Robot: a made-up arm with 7 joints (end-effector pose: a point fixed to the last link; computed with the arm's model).
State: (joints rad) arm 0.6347 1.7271 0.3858 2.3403 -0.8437 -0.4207 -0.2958
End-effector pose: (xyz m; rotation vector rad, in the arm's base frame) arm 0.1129 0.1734 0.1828 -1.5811 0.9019 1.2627
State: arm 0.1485 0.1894 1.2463 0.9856 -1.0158 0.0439 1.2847
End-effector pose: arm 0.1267 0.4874 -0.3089 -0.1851 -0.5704 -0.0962
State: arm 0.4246 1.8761 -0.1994 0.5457 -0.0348 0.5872 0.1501
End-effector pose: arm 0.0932 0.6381 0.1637 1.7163 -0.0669 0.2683
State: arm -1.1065 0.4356 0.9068 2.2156 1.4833 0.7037 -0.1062
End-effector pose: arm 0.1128 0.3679 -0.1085 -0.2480 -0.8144 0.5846
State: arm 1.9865 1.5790 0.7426 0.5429 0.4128 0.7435 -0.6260
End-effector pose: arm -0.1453 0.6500 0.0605 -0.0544 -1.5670 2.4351
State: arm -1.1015 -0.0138 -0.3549 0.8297 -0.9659 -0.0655 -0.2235
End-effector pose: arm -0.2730 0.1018 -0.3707 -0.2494 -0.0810 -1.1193
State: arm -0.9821 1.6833 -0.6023 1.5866 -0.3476 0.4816 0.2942
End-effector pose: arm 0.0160 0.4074 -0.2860 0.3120 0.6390 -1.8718
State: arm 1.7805 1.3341 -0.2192 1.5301 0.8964 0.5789 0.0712
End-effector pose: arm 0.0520 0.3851 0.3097 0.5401 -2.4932 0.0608
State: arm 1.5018 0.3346 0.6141 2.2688 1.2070 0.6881 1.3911
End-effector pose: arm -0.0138 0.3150 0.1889 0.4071 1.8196 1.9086
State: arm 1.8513 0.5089 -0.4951 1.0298 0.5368 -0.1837 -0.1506
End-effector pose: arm 0.3003 0.2553 0.3216 0.1899 -2.9078 0.0059
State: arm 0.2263 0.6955 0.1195 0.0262 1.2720 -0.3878 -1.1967
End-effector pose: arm 0.0952 0.5115 -0.3788 1.5585 -0.0945 1.8773
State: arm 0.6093 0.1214 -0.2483 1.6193 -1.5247 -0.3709 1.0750
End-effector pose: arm 0.3540 0.1350 -0.0006 1.0210 -0.8253 -2.0270
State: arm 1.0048 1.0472 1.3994 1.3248 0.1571 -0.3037 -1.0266
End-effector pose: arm -0.0632 0.5725 0.0989 -0.8163 1.1353 -1.8559
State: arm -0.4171 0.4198 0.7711 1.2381 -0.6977 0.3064 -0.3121
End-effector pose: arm 0.1043 0.4900 -0.2658 1.4704 -0.3510 -0.1476
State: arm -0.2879 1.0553 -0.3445 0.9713 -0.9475 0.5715 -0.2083
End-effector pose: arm 0.1495 0.4730 -0.3149 1.5147 0.1333 -1.5124
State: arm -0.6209 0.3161 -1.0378 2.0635 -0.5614 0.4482 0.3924
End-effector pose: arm 0.0301 -0.0104 -0.1884 -0.7273 -0.8110 -1.2648
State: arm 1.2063 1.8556 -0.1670 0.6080 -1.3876 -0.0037 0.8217
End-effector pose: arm -0.0340 0.6299 0.1936 1.3570 0.4417 -0.1089
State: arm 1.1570 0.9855 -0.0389 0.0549 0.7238 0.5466 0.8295
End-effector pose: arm 0.2646 0.6083 -0.0983 -0.5130 -1.3218 0.6680
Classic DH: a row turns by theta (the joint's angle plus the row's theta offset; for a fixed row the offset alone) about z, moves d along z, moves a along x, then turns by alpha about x. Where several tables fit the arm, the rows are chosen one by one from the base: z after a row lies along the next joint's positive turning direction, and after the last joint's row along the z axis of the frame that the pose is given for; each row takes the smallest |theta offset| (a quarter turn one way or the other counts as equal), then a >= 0, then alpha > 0; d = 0 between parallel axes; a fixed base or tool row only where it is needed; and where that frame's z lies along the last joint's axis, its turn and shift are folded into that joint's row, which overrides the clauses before.
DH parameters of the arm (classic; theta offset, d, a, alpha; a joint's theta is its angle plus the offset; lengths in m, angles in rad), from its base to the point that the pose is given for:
base (fixed): 0 0 0 1.5708
joint 1: 1.5708 -0.1843 0 1.5708
joint 2: 1.5708 0 0 1.5708
joint 3: 1.5708 -0.2101 0 1.5708
joint 4: 0 0 0 -1.5708
joint 5: 0 -0.2995 0 -1.5708
joint 6: -1.5708 0 0 1.5708
joint 7: 1.5708 0 0 1.5708
tool (fixed): -1.5708 0 0 0

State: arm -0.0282 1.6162 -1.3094 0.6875 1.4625 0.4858 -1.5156
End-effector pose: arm 0.0445 0.6337 -0.1647 2.4046 0.4443 -0.0377
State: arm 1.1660 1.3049 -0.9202 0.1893 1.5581 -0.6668 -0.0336
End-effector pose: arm 0.1750 0.6590 -0.0378 1.1498 -2.0131 0.9477
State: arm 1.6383 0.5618 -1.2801 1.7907 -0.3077 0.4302 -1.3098
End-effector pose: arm 0.2654 0.0244 0.1019 -1.1597 2.5784 -0.1255
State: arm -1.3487 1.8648 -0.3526 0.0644 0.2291 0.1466 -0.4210
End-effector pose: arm 0.1416 0.6734 0.0134 1.8637 0.8520 -1.5540
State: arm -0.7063 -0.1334 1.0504 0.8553 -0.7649 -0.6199 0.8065
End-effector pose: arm -0.1929 0.3246 -0.3994 -0.1804 -0.3442 -0.2534
